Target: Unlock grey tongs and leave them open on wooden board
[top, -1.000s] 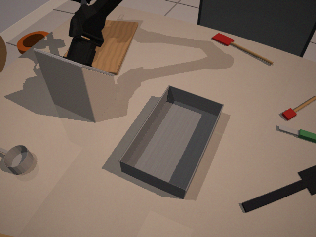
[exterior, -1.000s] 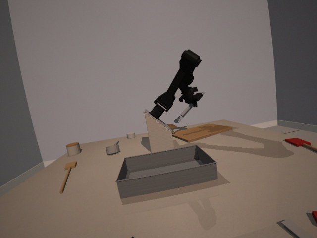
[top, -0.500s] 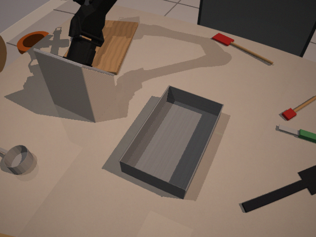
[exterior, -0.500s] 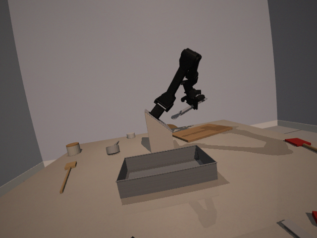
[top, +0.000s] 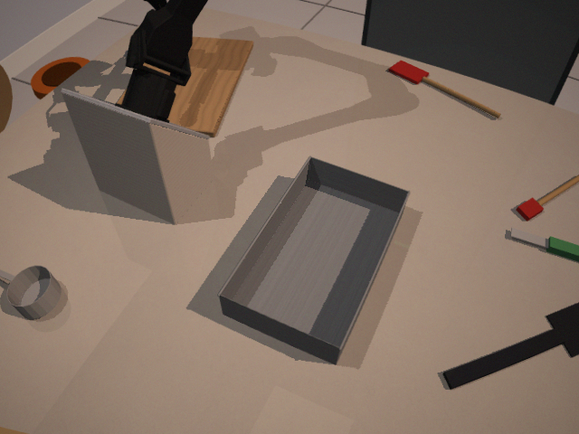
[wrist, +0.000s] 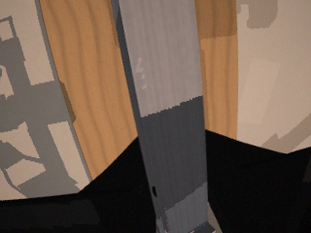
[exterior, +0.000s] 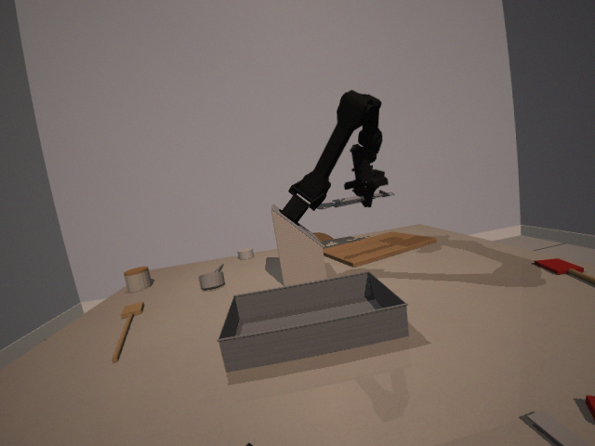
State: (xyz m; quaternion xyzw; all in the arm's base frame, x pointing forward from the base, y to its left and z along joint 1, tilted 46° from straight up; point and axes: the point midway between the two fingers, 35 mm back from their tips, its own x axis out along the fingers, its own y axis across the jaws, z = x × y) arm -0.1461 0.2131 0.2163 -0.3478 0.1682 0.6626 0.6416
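Right now the wooden board is 1 cm to the left of my gripper tip and 15 cm below it. The rest, counted from my gripper tip: roasting tin: 45 cm ahead, 32 cm to the right, 13 cm below; black spatula: 82 cm ahead, 33 cm to the right, 15 cm below; green-handled tool: 82 cm ahead, 14 cm to the right, 15 cm below.
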